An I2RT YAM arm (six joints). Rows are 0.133 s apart.
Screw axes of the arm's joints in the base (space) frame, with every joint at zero. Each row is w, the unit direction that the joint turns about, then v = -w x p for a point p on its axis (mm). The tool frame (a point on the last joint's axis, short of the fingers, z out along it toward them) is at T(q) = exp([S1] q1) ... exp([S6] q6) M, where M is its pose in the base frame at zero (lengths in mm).
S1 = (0, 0, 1, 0, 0, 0)
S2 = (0, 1, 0, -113.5, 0, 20)
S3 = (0, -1, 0, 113.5, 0, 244)
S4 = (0, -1, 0, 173.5, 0, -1)
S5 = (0, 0, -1, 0, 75, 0)
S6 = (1, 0, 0, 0, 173.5, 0)
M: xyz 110.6 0 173.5 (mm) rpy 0 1.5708 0 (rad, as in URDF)
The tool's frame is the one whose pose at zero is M.
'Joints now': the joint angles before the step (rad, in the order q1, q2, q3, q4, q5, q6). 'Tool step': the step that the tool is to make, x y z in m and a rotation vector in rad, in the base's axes. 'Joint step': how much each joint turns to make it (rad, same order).
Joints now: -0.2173 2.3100 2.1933 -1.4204 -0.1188 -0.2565
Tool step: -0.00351 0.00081 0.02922 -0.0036 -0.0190 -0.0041
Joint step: 0.0000 -0.0026 0.1129 -0.0957 -0.0004 0.0042
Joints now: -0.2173 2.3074 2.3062 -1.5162 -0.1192 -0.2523
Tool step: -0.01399 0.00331 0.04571 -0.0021 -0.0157 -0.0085
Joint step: 0.0004 -0.0031 0.1862 -0.1724 -0.0008 0.0091
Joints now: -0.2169 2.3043 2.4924 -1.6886 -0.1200 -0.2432
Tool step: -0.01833 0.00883 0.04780 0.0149 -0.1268 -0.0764
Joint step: 0.0088 -0.0824 0.0614 -0.0107 -0.0293 0.0908
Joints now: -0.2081 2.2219 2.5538 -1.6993 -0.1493 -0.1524
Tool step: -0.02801 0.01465 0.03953 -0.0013 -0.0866 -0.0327
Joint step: 0.0221 -0.1206 -0.0267 0.0000 -0.0016 0.0576
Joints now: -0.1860 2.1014 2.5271 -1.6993 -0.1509 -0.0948
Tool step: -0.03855 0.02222 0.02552 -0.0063 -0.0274 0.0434
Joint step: 0.0431 -0.1679 -0.1400 0.0001 0.0016 -0.0008
